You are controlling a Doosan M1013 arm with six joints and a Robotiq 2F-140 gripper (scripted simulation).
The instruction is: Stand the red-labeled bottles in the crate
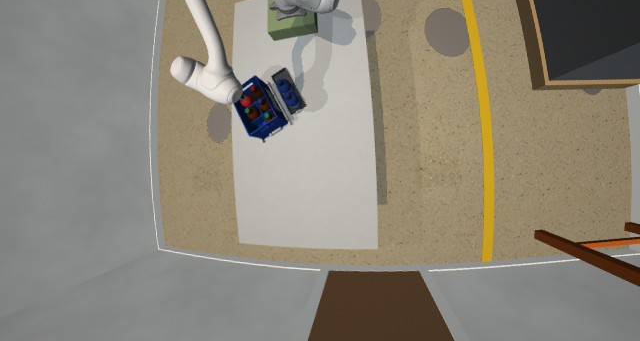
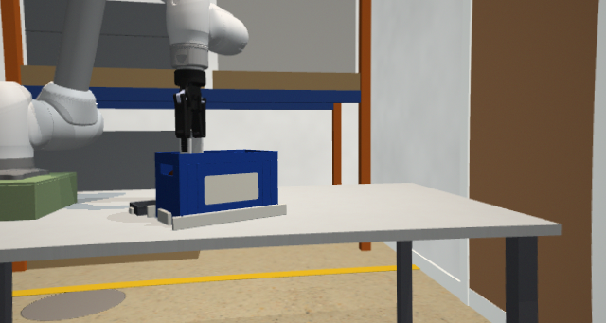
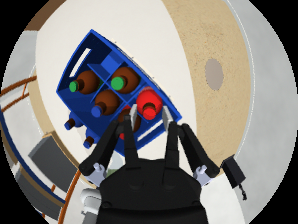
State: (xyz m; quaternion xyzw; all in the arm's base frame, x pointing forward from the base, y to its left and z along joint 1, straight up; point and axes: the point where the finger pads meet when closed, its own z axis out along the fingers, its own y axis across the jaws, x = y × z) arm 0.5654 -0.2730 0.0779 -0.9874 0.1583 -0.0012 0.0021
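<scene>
Now: the red-labeled bottle 90 mm below my hand. From my hand the other things lie so: blue crate (50 mm ahead, 80 mm to the left, 90 mm below).
</scene>
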